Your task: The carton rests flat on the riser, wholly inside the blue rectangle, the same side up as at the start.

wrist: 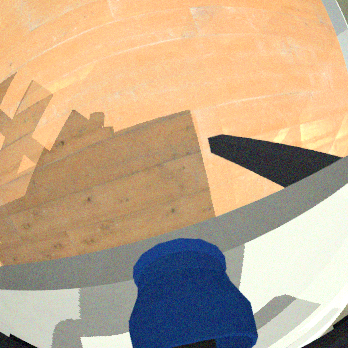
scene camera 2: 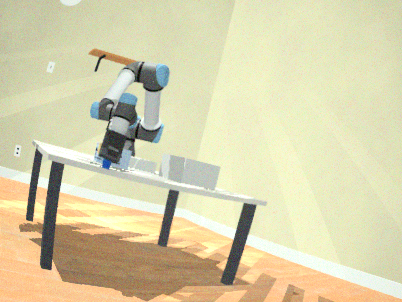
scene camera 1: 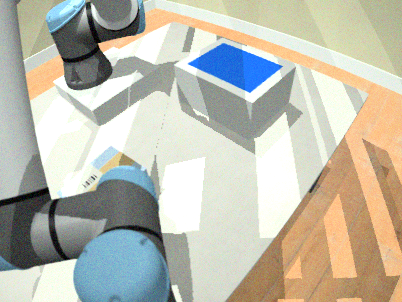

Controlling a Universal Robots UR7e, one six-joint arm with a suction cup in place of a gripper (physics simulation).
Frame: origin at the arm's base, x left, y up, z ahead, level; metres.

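Seen in the pictures: hand at its tool point: (wrist: 179, 253) (scene camera 2: 104, 170); arm's base at its link origin: (scene camera 1: 89, 75).
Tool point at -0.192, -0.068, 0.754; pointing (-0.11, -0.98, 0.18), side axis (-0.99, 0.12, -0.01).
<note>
Offsets run from my tool point to a thing's top centre, as dx, dy, dz. Level surfaces: height alone.
The light blue carton {+0.065, +0.099, -0.323} (scene camera 1: 106, 157) (scene camera 2: 123, 159), with tan tape and a barcode label, rests on the table, apart from the riser; the arm partly hides it in both scene views. The grey riser {+0.491, +0.129, -0.417} (scene camera 1: 220, 104) (scene camera 2: 200, 174) stands across the table, with the blue rectangle {+0.491, +0.129, -0.417} (scene camera 1: 235, 67) bare on its top. My gripper's blue suction cup (scene camera 2: 106, 164) (wrist: 180, 245) is low by the table's front edge, in front of the carton in the second scene view. Its mouth shows free of the carton in the wrist view, where the carton does not show. The arm hides the cup in scene camera 1.
The white table {dy +0.009} (scene camera 1: 230, 200) (scene camera 2: 235, 196) (wrist: 295, 240) carries everything; its edge and the wooden floor (wrist: 125, 65) lie just beyond the cup in the wrist view. A low light block (scene camera 1: 112, 106) under the arm's base stands at the back left, beside the riser.
</note>
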